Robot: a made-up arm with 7 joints. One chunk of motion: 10 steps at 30 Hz.
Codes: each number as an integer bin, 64 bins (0 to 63) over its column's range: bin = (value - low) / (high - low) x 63, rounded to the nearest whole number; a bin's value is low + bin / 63 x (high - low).
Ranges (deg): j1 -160..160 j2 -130..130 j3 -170.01..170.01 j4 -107..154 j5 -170.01..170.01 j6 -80.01..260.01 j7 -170.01..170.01
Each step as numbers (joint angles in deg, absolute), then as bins.
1 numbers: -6.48 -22.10 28.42 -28.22 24.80 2.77 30.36
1 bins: 30 26 37 19 36 15 37
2 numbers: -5.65 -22.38 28.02 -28.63 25.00 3.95 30.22
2 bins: 30 26 37 19 36 16 37
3 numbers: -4.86 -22.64 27.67 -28.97 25.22 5.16 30.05
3 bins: 31 26 37 19 36 16 37
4 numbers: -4.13 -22.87 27.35 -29.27 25.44 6.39 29.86
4 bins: 31 26 37 19 36 16 37
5 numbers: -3.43 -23.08 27.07 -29.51 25.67 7.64 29.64
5 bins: 31 26 37 19 36 16 37
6 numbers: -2.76 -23.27 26.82 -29.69 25.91 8.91 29.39
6 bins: 31 26 36 19 36 16 37
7 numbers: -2.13 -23.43 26.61 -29.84 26.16 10.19 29.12
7 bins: 31 26 36 19 36 17 37
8 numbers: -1.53 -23.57 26.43 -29.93 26.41 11.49 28.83
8 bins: 31 26 36 19 36 17 37
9 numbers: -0.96 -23.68 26.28 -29.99 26.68 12.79 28.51
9 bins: 31 26 36 19 36 17 37
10 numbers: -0.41 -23.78 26.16 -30.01 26.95 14.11 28.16
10 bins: 31 26 36 19 36 17 37
